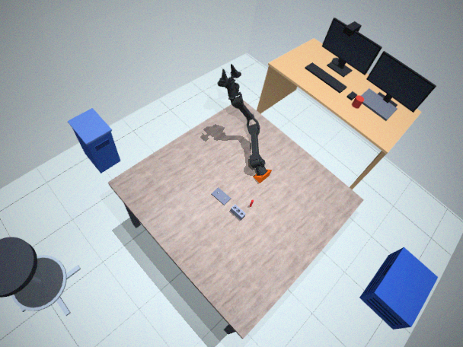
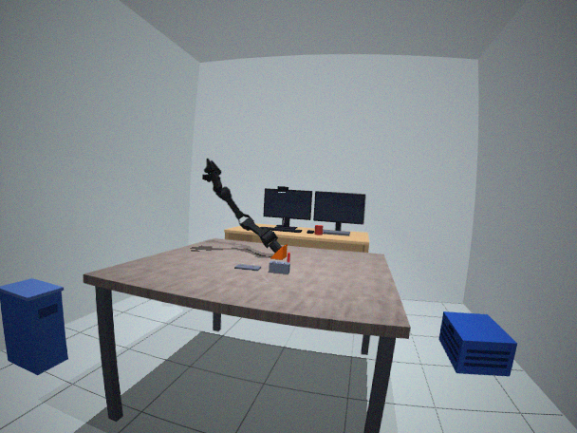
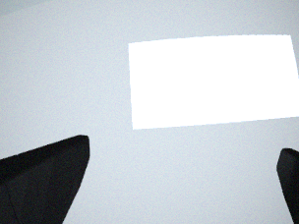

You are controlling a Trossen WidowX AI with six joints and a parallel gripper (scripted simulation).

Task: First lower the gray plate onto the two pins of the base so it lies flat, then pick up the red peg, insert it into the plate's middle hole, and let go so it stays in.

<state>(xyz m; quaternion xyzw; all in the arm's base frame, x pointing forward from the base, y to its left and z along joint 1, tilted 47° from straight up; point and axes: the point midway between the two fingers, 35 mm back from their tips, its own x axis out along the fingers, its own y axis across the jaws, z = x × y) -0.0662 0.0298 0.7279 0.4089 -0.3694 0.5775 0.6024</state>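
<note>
The gray plate is 59 cm to the left of my gripper tip, 54 cm below it and 48 cm ahead of it. Round my gripper tip: red peg: 62 cm to the left, 54 cm below, 37 cm ahead.
</note>
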